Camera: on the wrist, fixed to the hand. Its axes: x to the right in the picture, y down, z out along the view.
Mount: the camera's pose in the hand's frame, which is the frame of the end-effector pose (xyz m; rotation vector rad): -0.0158 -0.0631 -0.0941 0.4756 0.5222 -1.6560
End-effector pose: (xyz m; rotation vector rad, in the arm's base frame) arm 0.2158 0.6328 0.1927 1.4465 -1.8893 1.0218
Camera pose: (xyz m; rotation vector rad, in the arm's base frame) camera 0.2784 0.7107 0.2484 1.9664 0.2222 0.7452
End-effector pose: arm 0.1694 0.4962 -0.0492 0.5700 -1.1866 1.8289
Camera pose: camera 0.2381 0.5850 -0.0711 0.8555 0.2489 0.6226
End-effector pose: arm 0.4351 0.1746 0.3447 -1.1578 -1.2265 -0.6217
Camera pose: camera 0.4123 0.0634 0.3586 0.6571 -1.5297 -1.5580
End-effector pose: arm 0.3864 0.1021 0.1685 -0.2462 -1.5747 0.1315
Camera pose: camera 0.4757 0.0306 0.1701 1.2927 -0.7873 -0.7800
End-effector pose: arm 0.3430 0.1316 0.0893 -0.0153 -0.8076 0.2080
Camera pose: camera 0.4113 0.0730 0.0187 0.9777 -0.0450 -1.1368
